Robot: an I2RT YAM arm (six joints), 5 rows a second.
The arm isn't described. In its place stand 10 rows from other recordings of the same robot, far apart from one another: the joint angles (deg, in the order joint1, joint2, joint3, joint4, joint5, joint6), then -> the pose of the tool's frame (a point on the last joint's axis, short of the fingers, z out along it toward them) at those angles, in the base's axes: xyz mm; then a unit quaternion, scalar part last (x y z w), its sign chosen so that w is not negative.
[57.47 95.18 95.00 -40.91 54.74 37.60] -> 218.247, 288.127, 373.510, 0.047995, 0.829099, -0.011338, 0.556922
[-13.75 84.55 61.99 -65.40 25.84 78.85] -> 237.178, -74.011, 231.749, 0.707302, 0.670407, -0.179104, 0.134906
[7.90 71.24 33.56 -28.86 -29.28 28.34] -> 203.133, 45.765, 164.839, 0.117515, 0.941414, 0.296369, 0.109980
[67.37 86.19 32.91 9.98 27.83 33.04] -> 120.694, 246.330, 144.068, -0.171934, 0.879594, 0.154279, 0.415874
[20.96 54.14 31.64 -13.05 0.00 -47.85] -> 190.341, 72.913, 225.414, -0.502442, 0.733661, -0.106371, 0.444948
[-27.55 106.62 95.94 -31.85 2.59 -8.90] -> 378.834, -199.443, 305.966, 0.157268, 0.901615, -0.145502, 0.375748
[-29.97 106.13 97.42 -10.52 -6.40 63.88] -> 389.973, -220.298, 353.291, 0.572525, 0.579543, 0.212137, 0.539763
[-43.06 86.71 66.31 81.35 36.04 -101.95] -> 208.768, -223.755, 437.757, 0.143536, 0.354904, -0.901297, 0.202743
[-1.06 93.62 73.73 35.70 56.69 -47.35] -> 376.861, -36.729, 375.530, 0.139575, 0.636953, -0.549006, 0.522879
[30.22 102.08 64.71 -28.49 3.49 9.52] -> 304.538, 174.880, 170.680, -0.169344, 0.962679, 0.043034, 0.206688
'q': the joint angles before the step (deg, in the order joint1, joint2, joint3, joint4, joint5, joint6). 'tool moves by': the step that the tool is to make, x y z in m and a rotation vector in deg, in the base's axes. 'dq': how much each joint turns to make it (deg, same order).
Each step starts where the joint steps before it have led.
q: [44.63 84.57 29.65 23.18 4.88 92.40]
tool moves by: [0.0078 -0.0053 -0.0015 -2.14 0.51 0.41]
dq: [-2.08 0.63 0.93 -1.97 -1.45 -2.35]
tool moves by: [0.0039 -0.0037 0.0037 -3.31 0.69 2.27]
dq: [-1.33 -0.76 1.62 -4.94 -1.82 -3.70]
